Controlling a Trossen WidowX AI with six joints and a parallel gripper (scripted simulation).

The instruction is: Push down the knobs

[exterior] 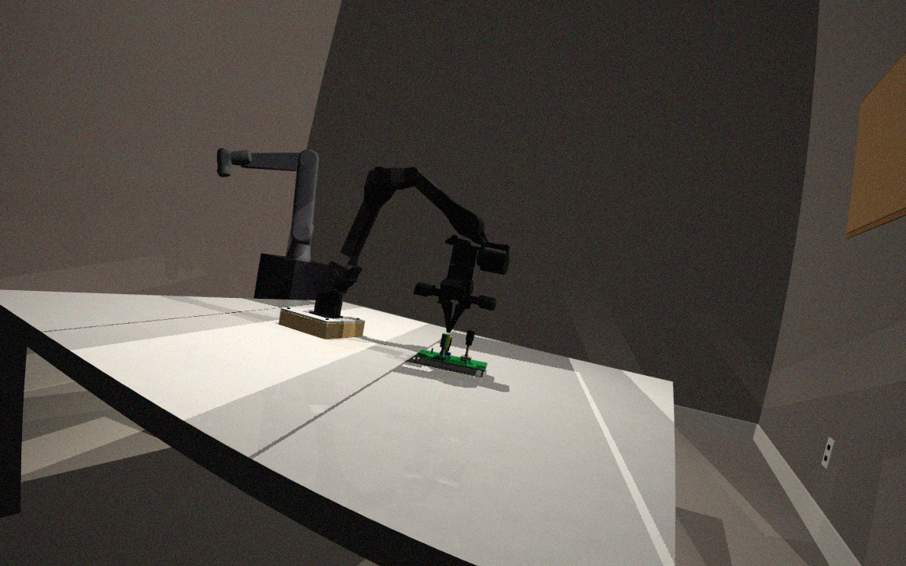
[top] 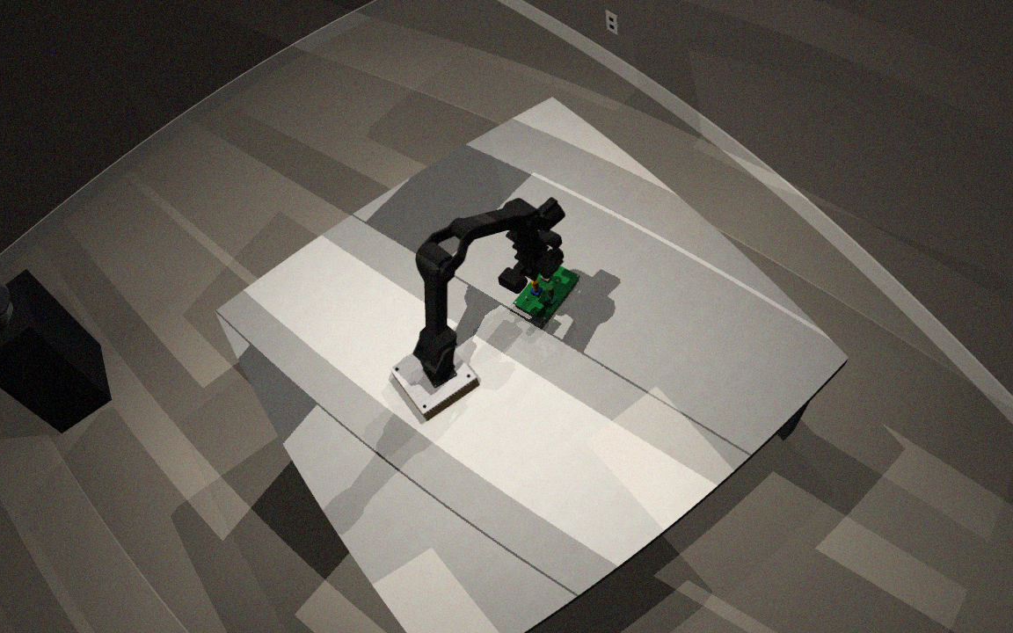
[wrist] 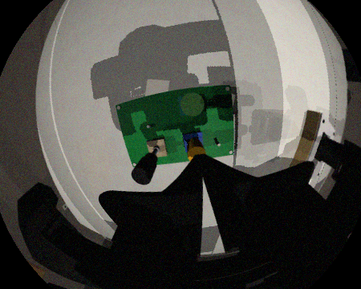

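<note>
Right now the black knob is 50 mm ahead of my gripper tip and 20 mm to the left of it. From my gripper tip the other things lie so: orange knob (30 mm below).
</note>
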